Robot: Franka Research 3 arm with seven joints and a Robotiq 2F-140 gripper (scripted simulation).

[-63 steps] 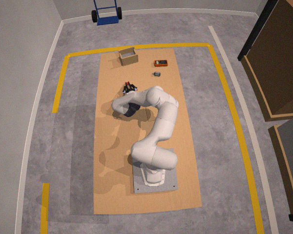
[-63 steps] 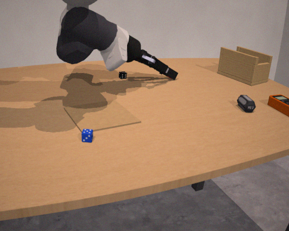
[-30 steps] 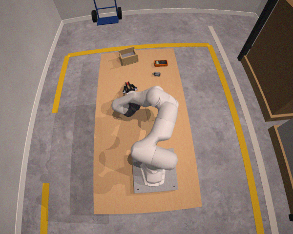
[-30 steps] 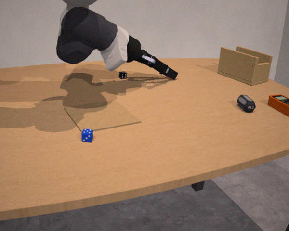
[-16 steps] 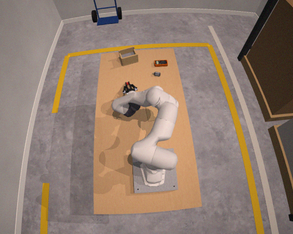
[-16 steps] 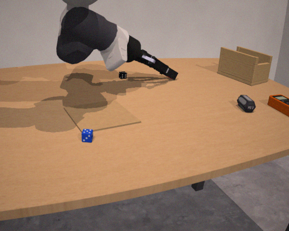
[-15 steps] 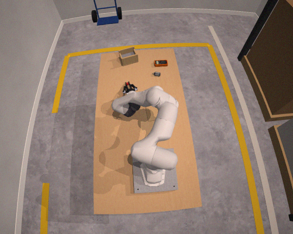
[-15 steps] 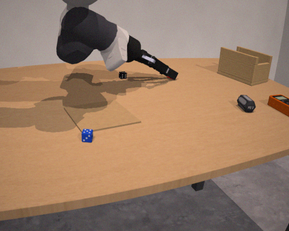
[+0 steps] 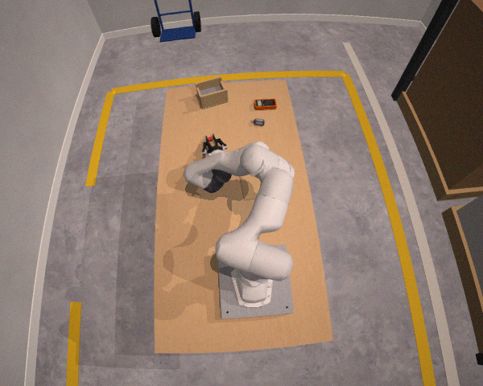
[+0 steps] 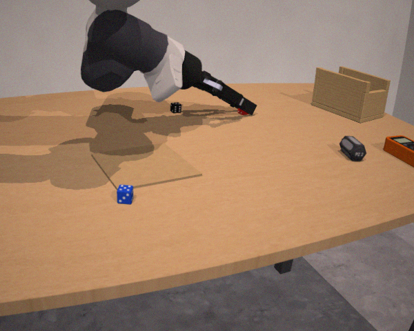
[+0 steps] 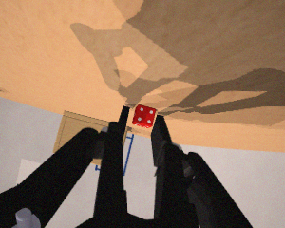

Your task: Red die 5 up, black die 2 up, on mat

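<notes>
My gripper is now 20 mm short of the red die and 20 mm above it. From my hand the other things lie so: dark grey device: 270 mm to the right, 110 mm ahead, 10 mm below; then black die: 140 mm behind, 40 mm to the left, 20 mm below; then wooden box: 340 mm ahead, 20 mm above, 10 mm to the right.
</notes>
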